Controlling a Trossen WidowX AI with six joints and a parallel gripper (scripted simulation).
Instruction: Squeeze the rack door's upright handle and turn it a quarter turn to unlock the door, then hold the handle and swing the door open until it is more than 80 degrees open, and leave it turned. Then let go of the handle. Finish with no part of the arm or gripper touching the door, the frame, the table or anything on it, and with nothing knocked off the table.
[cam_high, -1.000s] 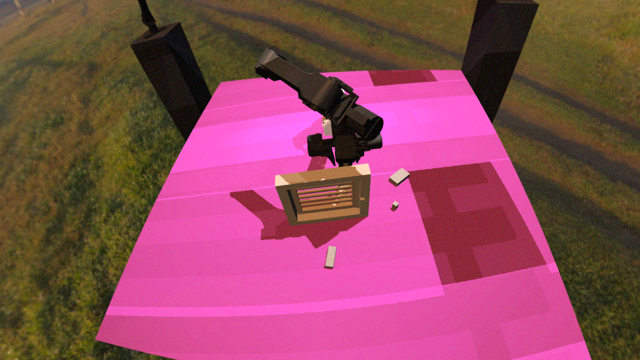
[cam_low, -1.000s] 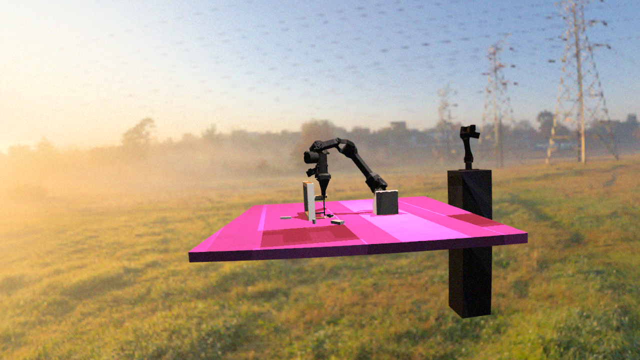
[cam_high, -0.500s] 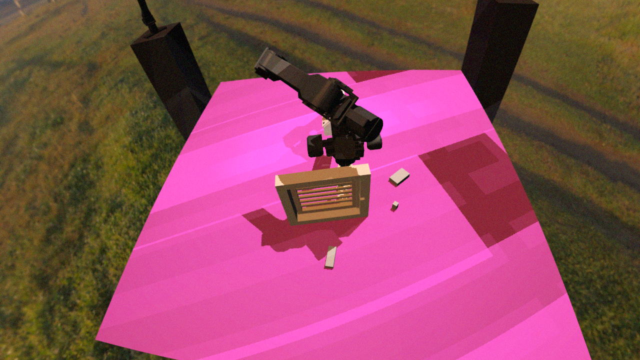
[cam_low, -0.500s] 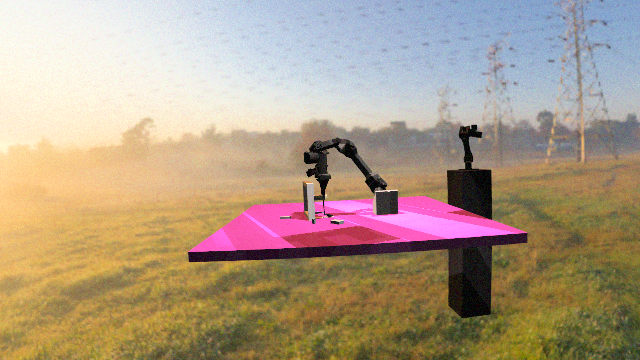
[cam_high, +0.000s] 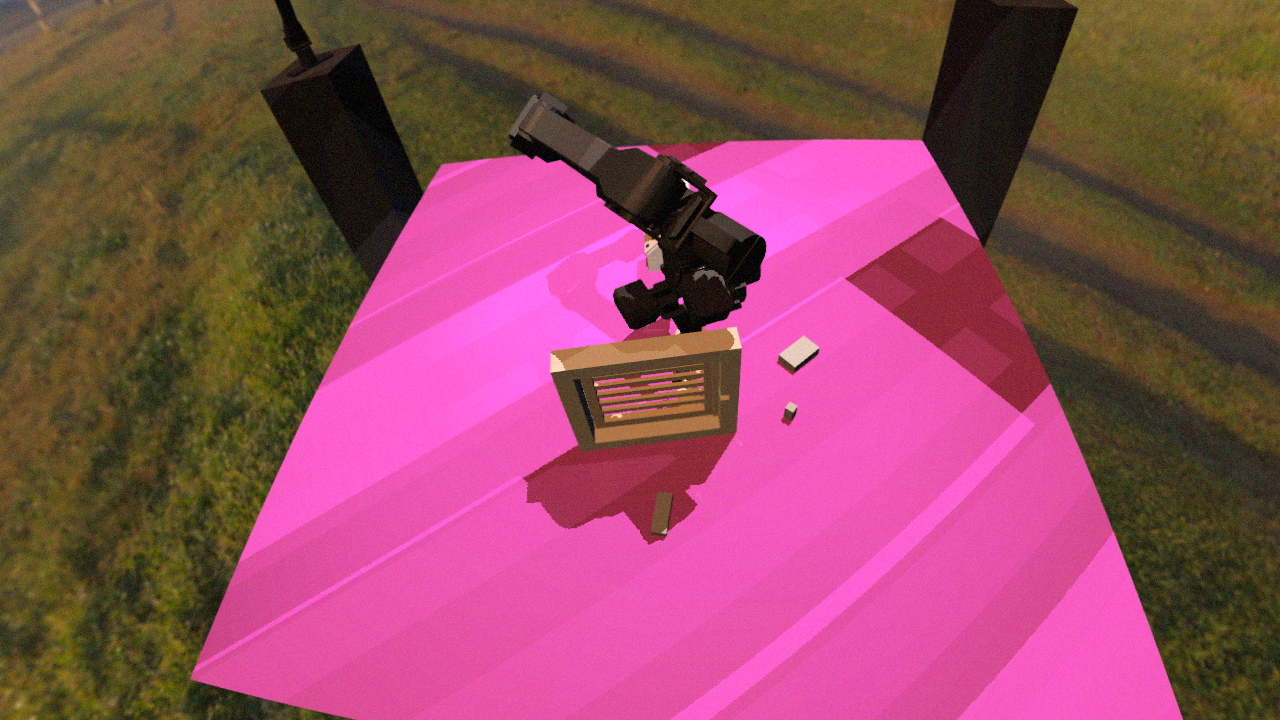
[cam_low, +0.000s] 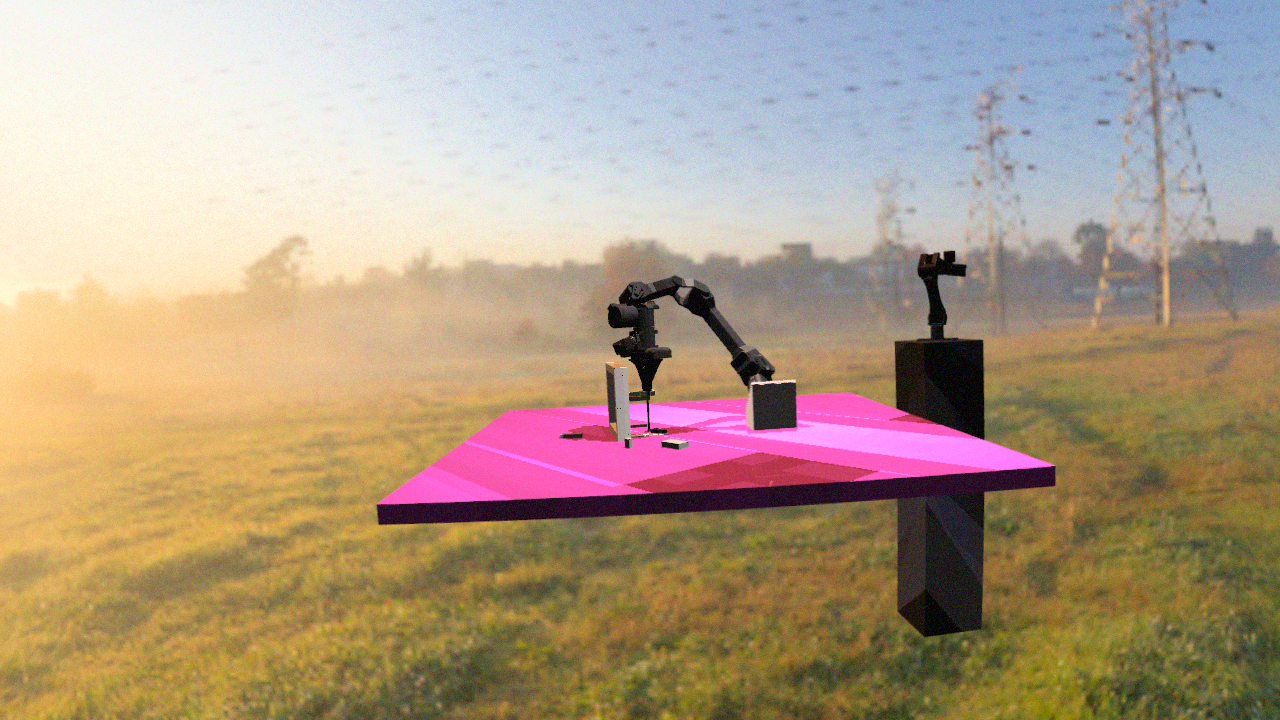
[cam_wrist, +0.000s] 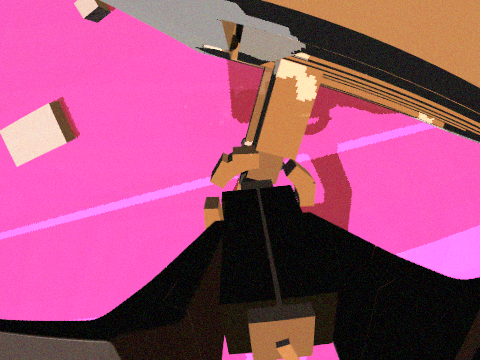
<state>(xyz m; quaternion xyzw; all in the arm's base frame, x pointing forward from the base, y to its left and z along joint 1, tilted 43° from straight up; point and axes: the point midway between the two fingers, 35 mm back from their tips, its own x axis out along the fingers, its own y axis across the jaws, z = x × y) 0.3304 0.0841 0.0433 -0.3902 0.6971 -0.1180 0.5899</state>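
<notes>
Right now my gripper tip is 2 cm above the dark upright handle.
</notes>
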